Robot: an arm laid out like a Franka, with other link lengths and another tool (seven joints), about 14 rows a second.
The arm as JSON. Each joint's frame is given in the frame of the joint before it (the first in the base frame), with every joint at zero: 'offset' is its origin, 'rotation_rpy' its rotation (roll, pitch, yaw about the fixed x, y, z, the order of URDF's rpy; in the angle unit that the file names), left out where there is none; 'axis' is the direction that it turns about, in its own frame. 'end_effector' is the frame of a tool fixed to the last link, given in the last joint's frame.
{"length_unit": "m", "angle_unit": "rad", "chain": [
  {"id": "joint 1", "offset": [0.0, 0.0, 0.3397], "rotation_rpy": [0.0, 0.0, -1.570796], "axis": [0.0, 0.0, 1.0]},
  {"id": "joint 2", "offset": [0.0, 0.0, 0.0], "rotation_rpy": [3.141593, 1.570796, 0.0], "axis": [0.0, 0.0, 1.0]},
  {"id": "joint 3", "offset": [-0.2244, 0.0, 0.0], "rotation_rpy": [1.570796, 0.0, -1.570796], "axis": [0.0, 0.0, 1.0]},
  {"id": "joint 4", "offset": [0.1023, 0.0, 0.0], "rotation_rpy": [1.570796, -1.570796, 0.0], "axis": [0.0, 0.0, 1.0]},
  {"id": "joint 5", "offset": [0.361, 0.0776, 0.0], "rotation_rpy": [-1.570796, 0.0, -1.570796], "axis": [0.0, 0.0, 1.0]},
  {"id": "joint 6", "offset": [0.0, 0.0, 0.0], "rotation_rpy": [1.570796, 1.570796, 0.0], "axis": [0.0, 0.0, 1.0]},
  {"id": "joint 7", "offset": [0.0, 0.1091, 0.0], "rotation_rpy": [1.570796, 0.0, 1.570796], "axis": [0.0, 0.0, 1.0]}
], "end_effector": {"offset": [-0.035, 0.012, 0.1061], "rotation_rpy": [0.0, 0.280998, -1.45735]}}
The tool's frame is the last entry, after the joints.
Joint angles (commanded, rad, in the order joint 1, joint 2, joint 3, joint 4, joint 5, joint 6, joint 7), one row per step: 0.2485 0.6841 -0.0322 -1.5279 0.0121 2.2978 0.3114; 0.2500 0.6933 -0.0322 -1.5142 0.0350 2.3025 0.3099; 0.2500 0.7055 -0.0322 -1.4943 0.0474 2.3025 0.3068; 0.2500 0.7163 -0.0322 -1.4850 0.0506 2.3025 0.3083; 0.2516 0.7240 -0.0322 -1.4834 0.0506 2.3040 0.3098; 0.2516 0.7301 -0.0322 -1.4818 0.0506 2.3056 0.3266; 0.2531 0.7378 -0.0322 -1.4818 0.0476 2.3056 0.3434; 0.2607 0.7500 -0.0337 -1.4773 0.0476 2.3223 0.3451; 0.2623 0.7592 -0.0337 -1.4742 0.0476 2.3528 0.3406; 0.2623 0.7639 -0.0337 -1.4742 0.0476 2.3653 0.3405; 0.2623 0.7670 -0.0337 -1.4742 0.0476 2.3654 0.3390; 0.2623 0.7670 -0.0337 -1.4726 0.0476 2.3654 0.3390; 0.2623 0.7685 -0.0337 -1.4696 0.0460 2.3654 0.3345; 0.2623 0.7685 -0.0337 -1.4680 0.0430 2.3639 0.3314; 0.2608 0.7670 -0.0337 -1.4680 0.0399 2.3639 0.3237; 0.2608 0.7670 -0.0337 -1.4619 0.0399 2.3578 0.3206; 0.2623 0.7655 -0.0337 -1.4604 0.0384 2.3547 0.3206; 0.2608 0.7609 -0.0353 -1.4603 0.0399 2.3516 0.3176; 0.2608 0.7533 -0.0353 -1.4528 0.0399 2.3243 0.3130; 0.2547 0.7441 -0.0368 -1.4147 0.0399 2.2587 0.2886
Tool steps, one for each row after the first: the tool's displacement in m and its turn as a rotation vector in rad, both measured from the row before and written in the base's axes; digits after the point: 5 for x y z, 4 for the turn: 0.00216 0.00223 0.00021 0.0196 -0.0052 -0.0104; 0.00305 0.00111 0.00051 0.0109 -0.0056 -0.0038; 0.00068 0.00036 -0.00305 0.0021 0.0020 -0.0032; -0.00081 0.00091 -0.00416 -0.0011 0.0045 0.0001; -0.00048 0.00051 -0.00311 0.0007 0.0034 -0.0167; -0.00148 0.00116 -0.00494 -0.0028 0.0075 -0.0134; -0.00008 0.00409 -0.00459 0.0005 -0.0091 0.0046; 0.00203 0.00124 -0.00210 0.0042 -0.0241 0.0057; 0.00043 0.00003 -0.00197 0.0014 -0.0077 -0.0001; -0.00048 -0.00019 -0.00199 -0.0010 0.0028 0.0015; 0.00040 0.00011 0.00067 0.0004 -0.0016 0.0000; 0.00054 -0.00005 0.00028 -0.0015 -0.0019 0.0055; 0.00029 -0.00010 0.00054 -0.0026 -0.0007 0.0050; 0.00054 -0.00123 0.00097 -0.0029 -0.0023 0.0080; 0.00096 0.00019 0.00203 -0.0002 -0.0001 0.0033; 0.00010 0.00102 0.00134 -0.0011 -0.0001 0.0025; 0.00091 -0.00178 0.00278 0.0003 -0.0016 -0.0006; 0.00043 0.00012 0.00576 -0.0026 0.0119 0.0050; 0.00519 -0.00403 0.01667 -0.0061 0.0172 0.0185
